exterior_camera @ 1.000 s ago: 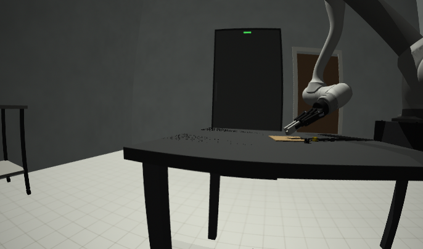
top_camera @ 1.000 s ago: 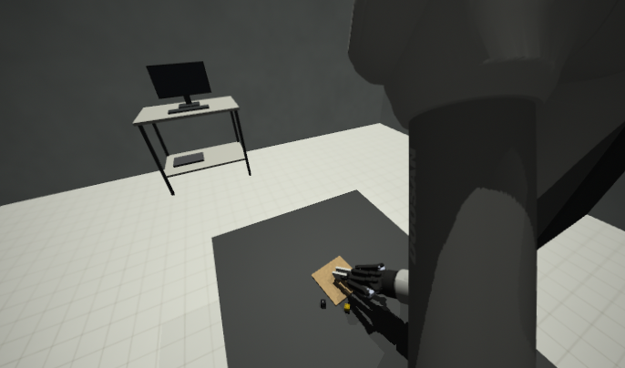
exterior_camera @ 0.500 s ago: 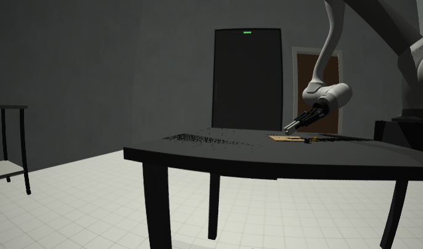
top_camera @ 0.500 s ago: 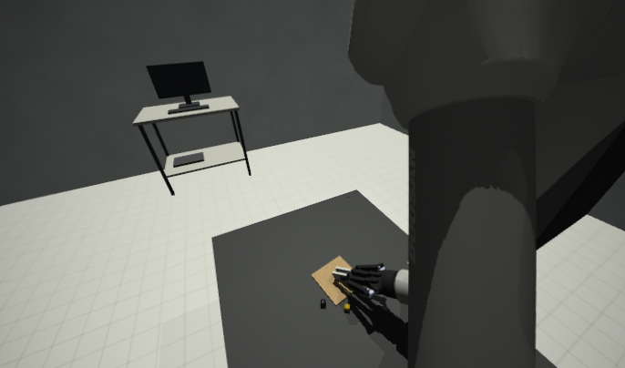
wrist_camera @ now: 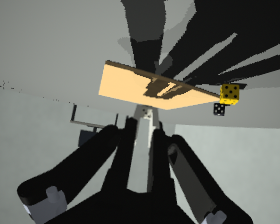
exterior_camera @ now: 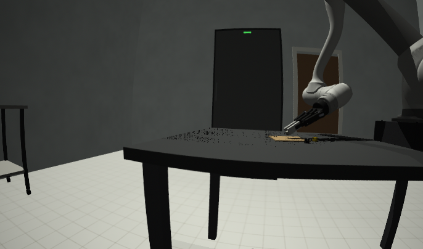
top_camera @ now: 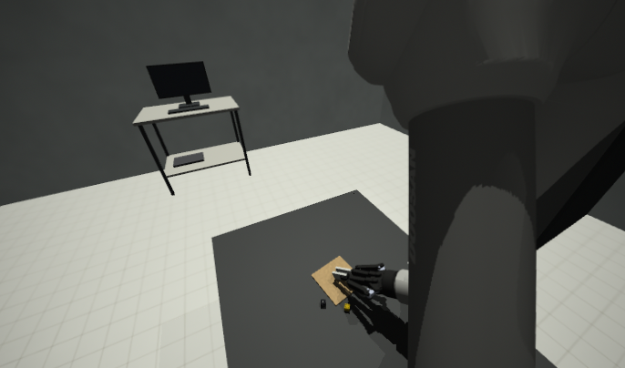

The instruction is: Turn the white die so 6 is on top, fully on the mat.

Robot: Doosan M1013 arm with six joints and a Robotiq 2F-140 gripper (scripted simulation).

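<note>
The tan mat is 40 mm below my hand, 20 mm ahead of it and 10 mm to the left of it. Also, from my hand: yellow die 80 mm behind, 50 mm to the left, 40 mm below; then white die 20 mm below, 20 mm ahead, 10 mm to the left; then black die 100 mm to the left, 40 mm below, 30 mm behind.
</note>
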